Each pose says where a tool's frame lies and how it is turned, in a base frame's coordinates. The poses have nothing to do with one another.
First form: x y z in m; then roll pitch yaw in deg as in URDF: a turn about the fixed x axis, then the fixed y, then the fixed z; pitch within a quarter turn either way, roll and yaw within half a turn.
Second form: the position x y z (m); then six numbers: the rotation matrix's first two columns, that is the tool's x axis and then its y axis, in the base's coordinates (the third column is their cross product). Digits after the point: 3 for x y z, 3 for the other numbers.
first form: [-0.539, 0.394, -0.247, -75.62, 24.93, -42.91]
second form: [-0.539, 0.394, -0.247, 0.664, -0.617, -0.422, -0.130, 0.460, -0.878]
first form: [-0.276, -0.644, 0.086, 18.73, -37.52, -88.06]
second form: [-0.276, -0.644, 0.086, 0.027, -0.793, 0.609, 0.940, 0.228, 0.255]
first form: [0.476, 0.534, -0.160, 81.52, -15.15, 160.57]
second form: [0.476, 0.534, -0.160, -0.910, 0.321, 0.261, 0.195, -0.225, 0.955]
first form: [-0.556, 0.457, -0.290, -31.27, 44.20, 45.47]
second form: [-0.556, 0.457, -0.290, 0.503, 0.511, -0.697, -0.863, 0.341, -0.372]
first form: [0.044, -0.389, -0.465, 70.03, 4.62, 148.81]
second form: [0.044, -0.389, -0.465, -0.853, 0.516, -0.081, -0.242, -0.253, 0.937]
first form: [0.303, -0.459, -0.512, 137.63, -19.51, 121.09]
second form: [0.303, -0.459, -0.512, -0.487, 0.807, 0.334, 0.749, 0.189, 0.635]
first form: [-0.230, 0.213, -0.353, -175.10, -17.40, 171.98]
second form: [-0.230, 0.213, -0.353, -0.945, 0.133, 0.299, 0.114, 0.990, -0.082]
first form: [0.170, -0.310, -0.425, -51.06, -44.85, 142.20]
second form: [0.170, -0.310, -0.425, -0.560, 0.435, 0.705, -0.819, -0.160, -0.551]
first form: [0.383, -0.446, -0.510, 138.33, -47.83, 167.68]
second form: [0.383, -0.446, -0.510, -0.656, 0.143, 0.741, 0.641, 0.625, 0.446]
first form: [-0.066, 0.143, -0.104, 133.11, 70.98, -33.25]
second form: [-0.066, 0.143, -0.104, 0.273, -0.179, -0.945, 0.202, -0.950, 0.238]
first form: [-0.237, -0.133, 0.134, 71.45, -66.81, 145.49]
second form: [-0.237, -0.133, 0.134, -0.324, 0.223, 0.919, 0.538, -0.756, 0.373]
